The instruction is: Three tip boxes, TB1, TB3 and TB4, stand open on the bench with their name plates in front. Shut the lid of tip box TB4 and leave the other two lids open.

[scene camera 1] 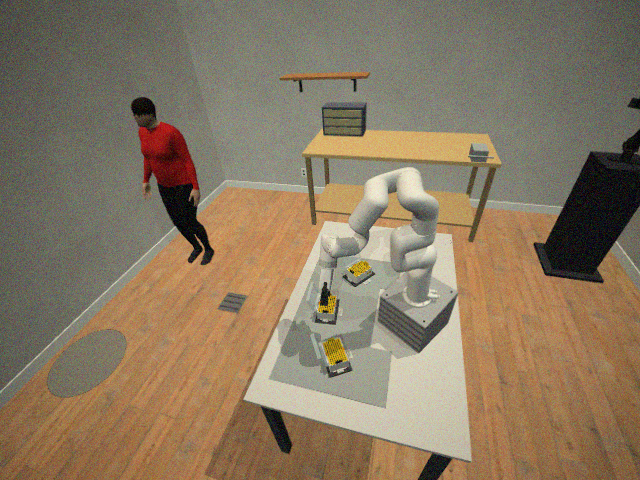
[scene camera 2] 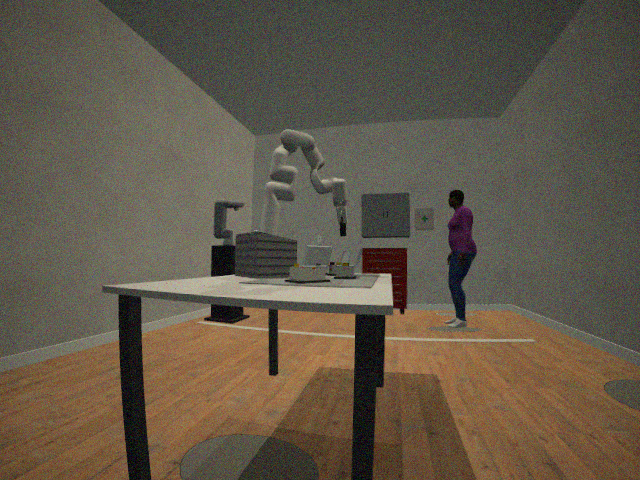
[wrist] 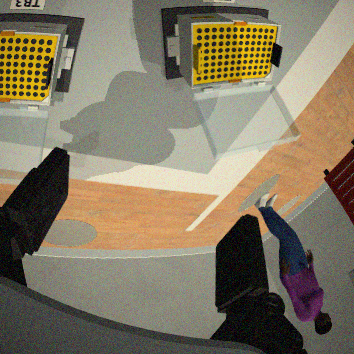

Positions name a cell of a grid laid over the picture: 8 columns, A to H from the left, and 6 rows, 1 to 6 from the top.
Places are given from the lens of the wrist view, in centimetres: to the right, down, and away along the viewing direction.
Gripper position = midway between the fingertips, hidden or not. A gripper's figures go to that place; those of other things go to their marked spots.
my gripper (wrist: D4): -1, 1, 11
clear lid (wrist: F3): 8, -7, 27
grey mat (wrist: C2): -8, -10, 32
The marked spots on the clear lid and the grey mat are 17 cm apart.
